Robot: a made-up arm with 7 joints.
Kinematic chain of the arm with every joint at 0, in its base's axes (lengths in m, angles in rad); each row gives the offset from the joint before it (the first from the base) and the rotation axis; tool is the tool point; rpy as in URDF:
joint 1: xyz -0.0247 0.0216 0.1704 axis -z
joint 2: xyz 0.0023 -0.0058 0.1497 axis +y
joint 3: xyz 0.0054 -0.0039 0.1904 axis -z
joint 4: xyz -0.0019 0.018 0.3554 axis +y
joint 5: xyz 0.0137 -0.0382 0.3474 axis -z
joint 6: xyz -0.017 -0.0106 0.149 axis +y
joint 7: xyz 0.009 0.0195 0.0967 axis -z
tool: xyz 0.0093 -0.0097 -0.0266 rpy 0 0 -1.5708
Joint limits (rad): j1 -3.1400..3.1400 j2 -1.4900..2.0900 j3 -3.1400..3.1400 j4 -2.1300..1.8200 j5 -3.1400..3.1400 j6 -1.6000..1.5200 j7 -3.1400..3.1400
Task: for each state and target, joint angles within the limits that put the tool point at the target. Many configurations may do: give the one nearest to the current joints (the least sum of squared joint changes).
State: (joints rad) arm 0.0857 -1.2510 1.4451 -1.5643 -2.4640 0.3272 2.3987
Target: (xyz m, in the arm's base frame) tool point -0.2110 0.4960 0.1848
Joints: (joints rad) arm 0.1815 -1.4195 1.2301 -2.1300 -2.4653 0.4578 2.4243
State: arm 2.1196 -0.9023 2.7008 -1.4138 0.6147 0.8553 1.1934
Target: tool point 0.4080 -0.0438 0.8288
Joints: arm 2.1604 -1.0456 2.3564 -1.8873 0.6555 0.8662 1.1862
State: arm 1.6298 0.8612 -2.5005 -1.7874 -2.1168 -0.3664 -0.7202
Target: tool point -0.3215 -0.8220 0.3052
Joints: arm 1.5885 0.9726 -2.5490 -1.3481 -2.1354 -0.4006 -0.7121
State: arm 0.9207 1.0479 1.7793 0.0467 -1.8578 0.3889 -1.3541
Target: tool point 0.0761 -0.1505 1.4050
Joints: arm 0.9089 0.1787 1.7932 0.0505 -1.8759 0.3126 -1.3637
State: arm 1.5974 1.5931 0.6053 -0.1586 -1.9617 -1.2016 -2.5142
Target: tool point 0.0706 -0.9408 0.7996
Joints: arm 1.4505 1.2480 0.6308 -0.2594 -1.9496 -1.1233 -2.4980
